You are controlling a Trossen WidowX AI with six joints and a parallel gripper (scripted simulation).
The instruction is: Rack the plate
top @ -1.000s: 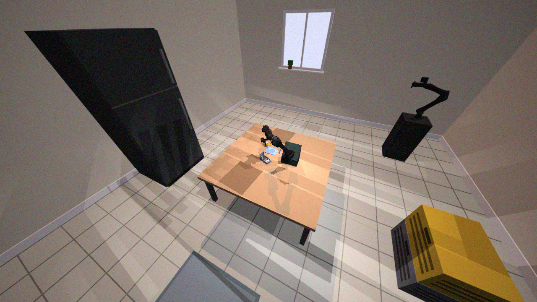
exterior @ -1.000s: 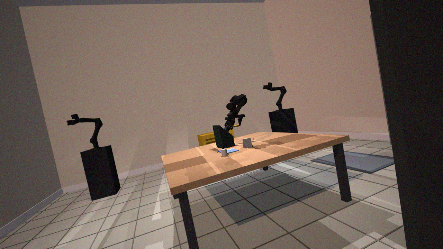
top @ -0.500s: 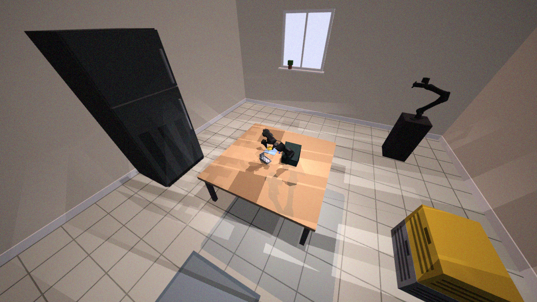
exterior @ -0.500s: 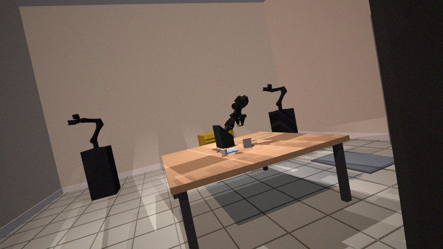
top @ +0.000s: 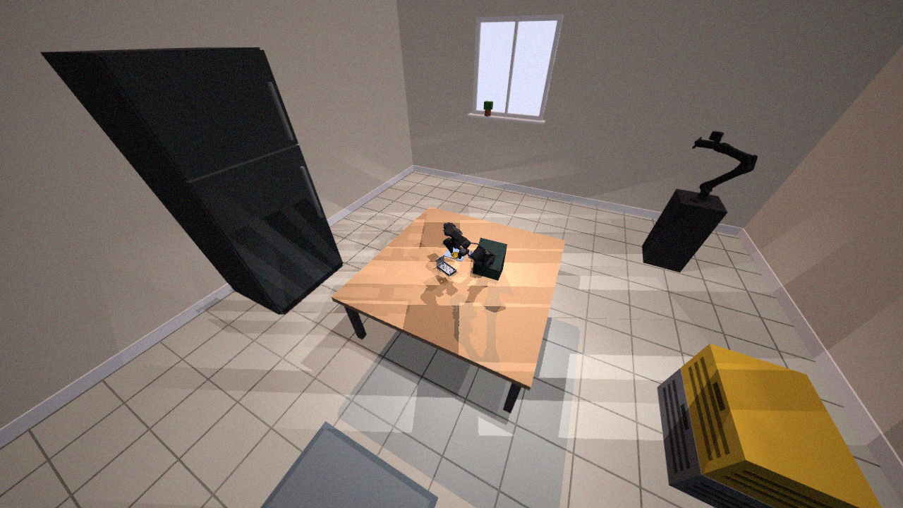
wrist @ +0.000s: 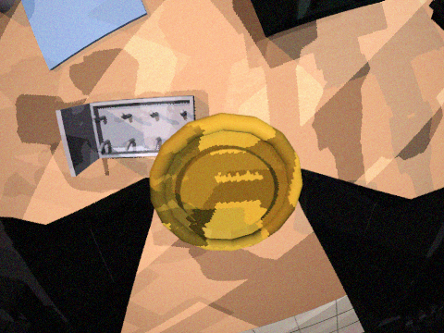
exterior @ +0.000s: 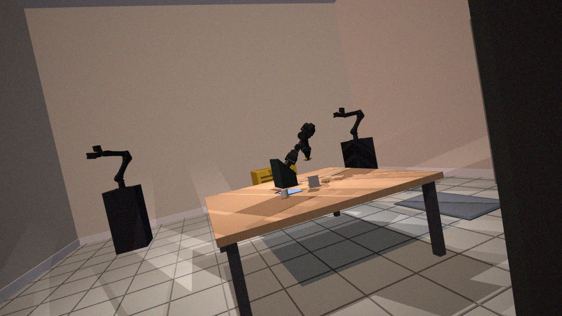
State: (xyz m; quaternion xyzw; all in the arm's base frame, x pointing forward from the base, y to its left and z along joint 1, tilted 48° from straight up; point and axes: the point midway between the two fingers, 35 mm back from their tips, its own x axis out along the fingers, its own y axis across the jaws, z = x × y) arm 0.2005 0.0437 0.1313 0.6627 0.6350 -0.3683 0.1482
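My gripper tip is 16 cm above the grey dish rack, 9 cm short of it and 3 cm to the left of it. The rest, counted from my gripper tip: blue mat: 22 cm to the right, 18 cm below, 11 cm ahead; yellow plate: 1 cm above.
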